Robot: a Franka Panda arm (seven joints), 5 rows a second.
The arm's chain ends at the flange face. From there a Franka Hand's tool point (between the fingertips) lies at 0.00 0.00 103.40 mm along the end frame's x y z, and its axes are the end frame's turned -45 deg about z.
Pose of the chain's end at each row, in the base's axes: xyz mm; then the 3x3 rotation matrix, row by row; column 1 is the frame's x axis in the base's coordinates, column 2 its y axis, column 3 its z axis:
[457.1, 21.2, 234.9], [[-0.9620, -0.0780, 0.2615], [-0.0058, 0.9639, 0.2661], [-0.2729, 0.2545, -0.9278]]
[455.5, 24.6, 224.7], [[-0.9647, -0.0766, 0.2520], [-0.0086, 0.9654, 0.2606], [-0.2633, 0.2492, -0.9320]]
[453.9, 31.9, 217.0], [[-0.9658, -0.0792, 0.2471], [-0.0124, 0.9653, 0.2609], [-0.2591, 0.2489, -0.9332]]
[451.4, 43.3, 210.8], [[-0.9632, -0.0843, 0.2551], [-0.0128, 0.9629, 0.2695], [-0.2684, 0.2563, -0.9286]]
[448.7, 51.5, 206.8], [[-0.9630, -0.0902, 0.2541], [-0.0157, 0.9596, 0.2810], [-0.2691, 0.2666, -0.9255]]
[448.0, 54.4, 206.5], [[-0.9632, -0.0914, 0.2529], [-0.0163, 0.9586, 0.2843], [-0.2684, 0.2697, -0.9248]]
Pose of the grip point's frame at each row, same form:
[484.1, 48.7, 139.0], [[-0.6251, -0.7354, 0.2615], [-0.6857, 0.6775, 0.2661], [-0.3729, -0.0130, -0.9278]]
[481.6, 51.5, 128.3], [[-0.6280, -0.7363, 0.2520], [-0.6887, 0.6766, 0.2606], [-0.3624, -0.0100, -0.9320]]
[479.5, 58.9, 120.5], [[-0.6269, -0.7389, 0.2471], [-0.6913, 0.6738, 0.2609], [-0.3592, -0.0072, -0.9332]]
[477.8, 71.2, 114.8], [[-0.6215, -0.7407, 0.2551], [-0.6899, 0.6718, 0.2695], [-0.3710, -0.0086, -0.9286]]
[475.0, 80.6, 111.1], [[-0.6172, -0.7447, 0.2541], [-0.6896, 0.6674, 0.2810], [-0.3788, -0.0018, -0.9255]]
[474.1, 83.8, 110.9], [[-0.6165, -0.7457, 0.2529], [-0.6894, 0.6663, 0.2843], [-0.3805, 0.0009, -0.9248]]

